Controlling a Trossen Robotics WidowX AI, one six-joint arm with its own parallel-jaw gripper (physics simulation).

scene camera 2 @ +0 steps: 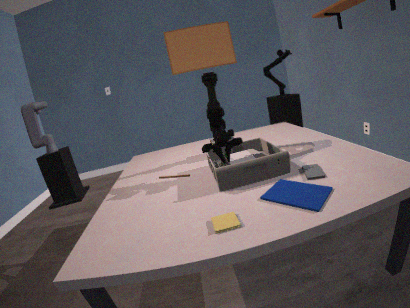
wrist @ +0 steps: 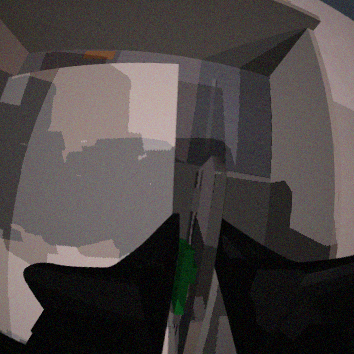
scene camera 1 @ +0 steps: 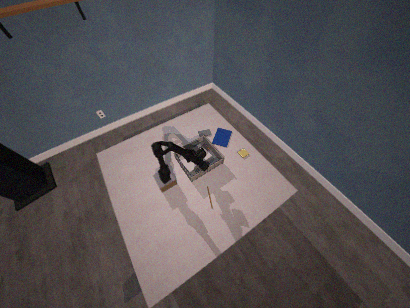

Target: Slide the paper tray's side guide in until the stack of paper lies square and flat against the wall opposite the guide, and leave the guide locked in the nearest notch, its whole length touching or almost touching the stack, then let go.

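Seen in the pictures: gripper, fingertip midpoint: [wrist: 192, 219] [scene camera 1: 202, 163]; arm's base, link origin: [scene camera 1: 165, 178].
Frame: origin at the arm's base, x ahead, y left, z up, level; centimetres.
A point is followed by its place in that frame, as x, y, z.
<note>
The grey paper tray [scene camera 1: 214, 171] {37.1, -16.0, -6.9} [scene camera 2: 255, 172] {50.1, -2.4, -3.9} stands on the table. In the wrist view the white paper stack [wrist: 100, 190] {33.5, -1.5, -4.2} lies in the tray, left of the upright grey side guide [wrist: 206, 200] {33.0, -8.0, -1.2}. A narrow dark gap shows between the stack's right edge and the guide's far part; nearer the fingers, contact is hidden. Shadows make the stack's left edge against the opposite wall hard to judge. My gripper [scene camera 2: 226, 161] {31.8, -7.7, -3.6} [wrist: 192, 219] {31.8, -7.7, -3.6} reaches down into the tray and is shut on the side guide, with its green latch [wrist: 185, 275] {29.9, -6.9, -0.1} between the fingers.
A blue book [scene camera 1: 222, 137] {67.9, 3.5, -7.5} [scene camera 2: 297, 194] {69.4, 3.5, -7.5}, a yellow notepad [scene camera 1: 243, 153] {68.6, -23.1, -7.3} [scene camera 2: 226, 222] {70.1, -22.5, -7.3} and a small grey object [scene camera 1: 204, 133] {57.9, 19.2, -7.3} [scene camera 2: 314, 172] {60.6, 18.8, -7.3} lie near the tray. A thin brown stick [scene camera 1: 210, 197] {17.5, -33.3, -7.6} [scene camera 2: 174, 176] {18.3, -31.8, -7.9} lies at another side. The tray walls surround my fingers.
</note>
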